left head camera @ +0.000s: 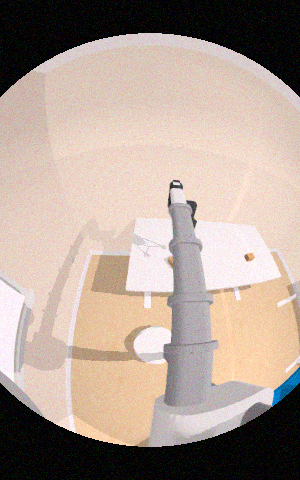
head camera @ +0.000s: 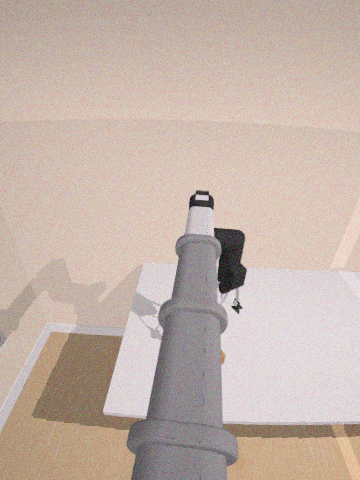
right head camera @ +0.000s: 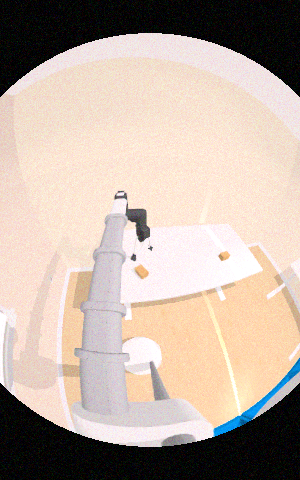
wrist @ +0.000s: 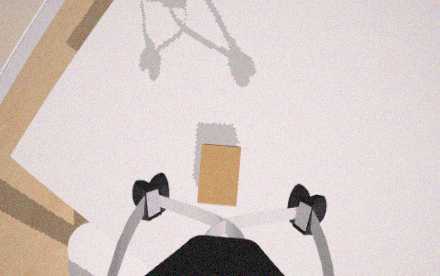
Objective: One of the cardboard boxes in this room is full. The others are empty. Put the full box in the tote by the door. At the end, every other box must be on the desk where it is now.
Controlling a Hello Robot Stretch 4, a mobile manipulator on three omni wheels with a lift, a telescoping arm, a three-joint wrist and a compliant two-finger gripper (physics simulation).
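Frame: origin at the robot's base, x ahead, y left, z up, level; millimetres.
Seen in the pictures: gripper, fingertip midpoint: (right head camera: pixel 142 255) (wrist: pixel 228 194); robot's base, origin of the base link: (left head camera: pixel 154 343) (right head camera: pixel 140 354).
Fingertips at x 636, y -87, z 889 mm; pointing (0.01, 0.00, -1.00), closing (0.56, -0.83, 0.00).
Offsets run from my fingertips to a thing's top centre. "pt": to the spot under its first point. Level surfaces: height alone.
A small cardboard box {dx -12, dy +12, dz -147 mm} (wrist: pixel 219 175) (right head camera: pixel 142 271) (left head camera: pixel 171 261) (head camera: pixel 222 356) lies on the white desk {dz -197 mm} (wrist: pixel 350 125) (right head camera: pixel 185 270) (left head camera: pixel 225 265) (head camera: pixel 290 350). The arm hides part of it in the head and left head views. A second cardboard box {dx +63, dy -740, dz -147 mm} (left head camera: pixel 249 257) (right head camera: pixel 224 256) stands near the desk's right end. My gripper (wrist: pixel 228 194) (right head camera: pixel 142 252) is open and empty above the desk, pointing down. In the wrist view its fingertips stand wide, left and right of the nearer box's lower end. Which box is full cannot be told. The tote cannot be made out.
A round white stool (left head camera: pixel 152 345) (right head camera: pixel 142 355) (wrist: pixel 95 245) stands on the floor before the desk. A wall rises behind the desk. Something blue (left head camera: pixel 287 390) (right head camera: pixel 230 425) shows at the lower right. A white piece {pt dx -795, dy +1040, dz -2 mm} (left head camera: pixel 10 325) stands at the left edge.
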